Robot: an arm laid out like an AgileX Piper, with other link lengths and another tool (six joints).
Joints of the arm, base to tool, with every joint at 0 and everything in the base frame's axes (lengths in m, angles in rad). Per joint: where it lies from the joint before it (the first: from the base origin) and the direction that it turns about. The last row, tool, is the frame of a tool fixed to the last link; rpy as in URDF.
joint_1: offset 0 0 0.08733 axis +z
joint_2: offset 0 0 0 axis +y
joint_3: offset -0.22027 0 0.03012 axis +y
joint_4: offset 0.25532 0 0.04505 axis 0.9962 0 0.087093
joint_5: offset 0 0 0 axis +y
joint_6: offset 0.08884 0 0.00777 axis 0.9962 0 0.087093
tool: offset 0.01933 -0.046 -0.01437 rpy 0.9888 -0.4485 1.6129
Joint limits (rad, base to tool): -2.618..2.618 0..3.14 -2.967..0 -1.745..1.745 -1.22..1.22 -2.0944..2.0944
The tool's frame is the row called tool.
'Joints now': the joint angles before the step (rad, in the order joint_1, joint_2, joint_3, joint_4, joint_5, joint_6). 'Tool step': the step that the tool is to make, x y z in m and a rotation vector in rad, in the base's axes. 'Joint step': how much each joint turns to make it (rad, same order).
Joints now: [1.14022, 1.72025, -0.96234, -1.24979, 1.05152, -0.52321]
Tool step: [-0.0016, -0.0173, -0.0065, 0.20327, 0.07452, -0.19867]
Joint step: [0.00016, -0.00478, 0.00002, 0.15128, -0.00078, 0.18520]
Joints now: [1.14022, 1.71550, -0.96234, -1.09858, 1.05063, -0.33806]
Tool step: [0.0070, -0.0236, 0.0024, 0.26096, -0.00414, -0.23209]
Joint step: [-0.04247, -0.01911, -0.00100, 0.06694, -0.03213, 0.26686]
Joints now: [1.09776, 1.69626, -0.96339, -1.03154, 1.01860, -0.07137]
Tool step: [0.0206, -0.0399, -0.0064, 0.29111, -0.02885, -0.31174]
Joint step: [-0.12616, -0.00132, 0.00009, 0.03508, -0.07620, 0.31611]
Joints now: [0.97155, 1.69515, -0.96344, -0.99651, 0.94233, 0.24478]
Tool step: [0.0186, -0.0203, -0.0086, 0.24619, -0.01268, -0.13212]
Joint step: [-0.11024, -0.00480, 0.00021, 0.01375, -0.16416, 0.17090]
